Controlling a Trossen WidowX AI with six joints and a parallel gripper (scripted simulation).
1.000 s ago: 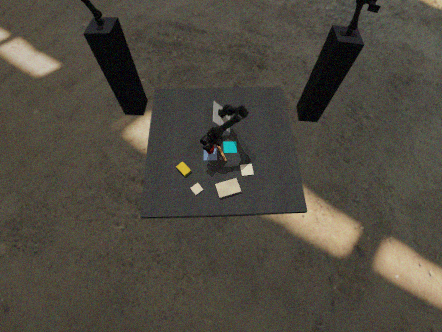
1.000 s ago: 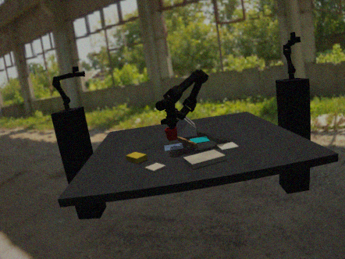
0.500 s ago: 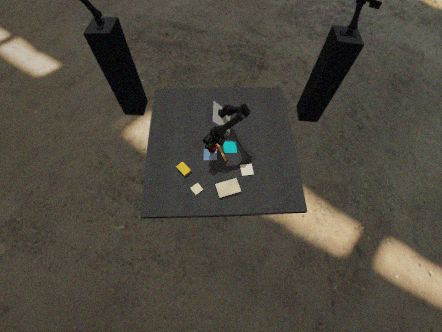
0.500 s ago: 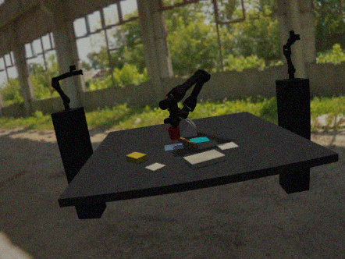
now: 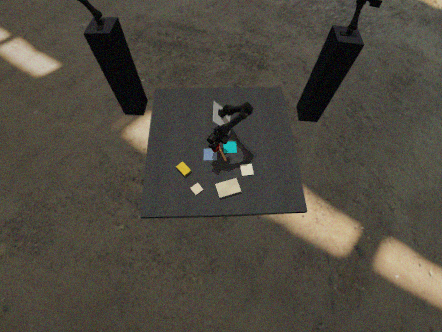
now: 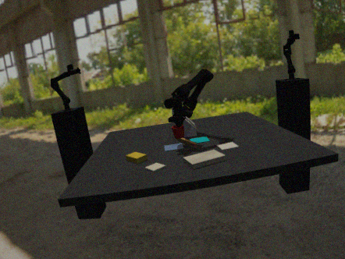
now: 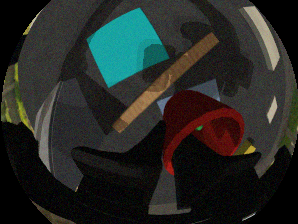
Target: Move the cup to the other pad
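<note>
My gripper tip is 30 mm past the cyan pad, 110 mm to the right of it and 100 mm above it. Also, from my gripper tip: red cup (30 mm ahead, 20 mm to the right); thin wooden stick (10 mm ahead, 30 mm to the left, 90 mm below); pale blue-grey pad (50 mm ahead, 60 mm to the right, 100 mm below).
</note>
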